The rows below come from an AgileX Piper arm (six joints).
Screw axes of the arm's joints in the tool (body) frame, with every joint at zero. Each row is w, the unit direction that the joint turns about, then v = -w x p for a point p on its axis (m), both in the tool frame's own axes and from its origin. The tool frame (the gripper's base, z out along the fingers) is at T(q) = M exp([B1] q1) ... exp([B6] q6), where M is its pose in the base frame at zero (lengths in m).
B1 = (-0.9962, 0, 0.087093, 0, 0.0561, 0)
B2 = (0, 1, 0, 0.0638, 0, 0.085)
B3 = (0, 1, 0, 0.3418, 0, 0.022)
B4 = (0, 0, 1, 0, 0, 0)
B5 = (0, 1, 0, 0.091, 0, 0)
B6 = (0, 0, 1, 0, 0, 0)
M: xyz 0.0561 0 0.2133 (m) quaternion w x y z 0.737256 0 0.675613 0
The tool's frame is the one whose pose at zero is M.
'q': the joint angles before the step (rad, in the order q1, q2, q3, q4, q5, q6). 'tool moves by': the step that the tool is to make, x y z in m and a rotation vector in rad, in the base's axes. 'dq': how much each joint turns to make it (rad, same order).
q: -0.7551, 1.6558, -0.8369, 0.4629, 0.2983, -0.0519
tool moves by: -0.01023, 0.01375, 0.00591, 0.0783, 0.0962, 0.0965
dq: -0.0018, -0.0437, 0.0000, -0.0848, 0.1808, 0.0147
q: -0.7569, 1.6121, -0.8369, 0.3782, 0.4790, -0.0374
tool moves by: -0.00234, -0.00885, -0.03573, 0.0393, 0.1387, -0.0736
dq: -0.0001, 0.1160, 0.0000, -0.1932, -0.0162, 0.2176
